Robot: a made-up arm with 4 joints.
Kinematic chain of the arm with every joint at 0, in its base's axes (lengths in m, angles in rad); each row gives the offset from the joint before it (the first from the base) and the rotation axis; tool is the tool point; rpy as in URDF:
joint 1: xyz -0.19 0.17 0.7 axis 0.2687 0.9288 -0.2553
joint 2: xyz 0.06 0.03 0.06 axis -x
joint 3: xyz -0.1 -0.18 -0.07 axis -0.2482 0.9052 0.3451
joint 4: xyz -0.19 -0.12 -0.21 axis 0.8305 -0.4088 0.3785
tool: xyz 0.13 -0.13 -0.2 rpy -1.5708 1.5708 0
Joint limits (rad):
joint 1: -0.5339..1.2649
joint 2: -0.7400..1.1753
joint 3: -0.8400..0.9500
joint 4: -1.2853..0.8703
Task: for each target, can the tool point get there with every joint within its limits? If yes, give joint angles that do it. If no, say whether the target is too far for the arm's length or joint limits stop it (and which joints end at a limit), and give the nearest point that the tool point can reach.
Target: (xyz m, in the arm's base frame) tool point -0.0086 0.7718 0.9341
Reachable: no: joint limits stop it (at a limit: joint 1, joint 2, joint 4) | nearest point -0.4870 0.4891 0.5908 | short by 0.653 m
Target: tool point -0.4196 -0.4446 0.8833
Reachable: yes | joints 0.6295 0.6873 0.4219 -0.4064
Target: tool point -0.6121 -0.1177 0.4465
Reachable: yes | joints 0.6912 0.0434 0.2606 0.2260
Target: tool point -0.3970 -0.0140 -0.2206
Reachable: no: too far | nearest point -0.3308 0.0362 0.0919 | short by 0.323 m
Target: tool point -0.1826 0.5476 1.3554
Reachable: no: joint limits stop it (at a limit: joint 2, joint 3, joint 4) | nearest point -0.3326 -0.0419 1.3640 | short by 0.608 m
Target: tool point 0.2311 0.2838 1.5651
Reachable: no: too far | nearest point -0.0441 -0.1360 1.3255 | short by 0.556 m
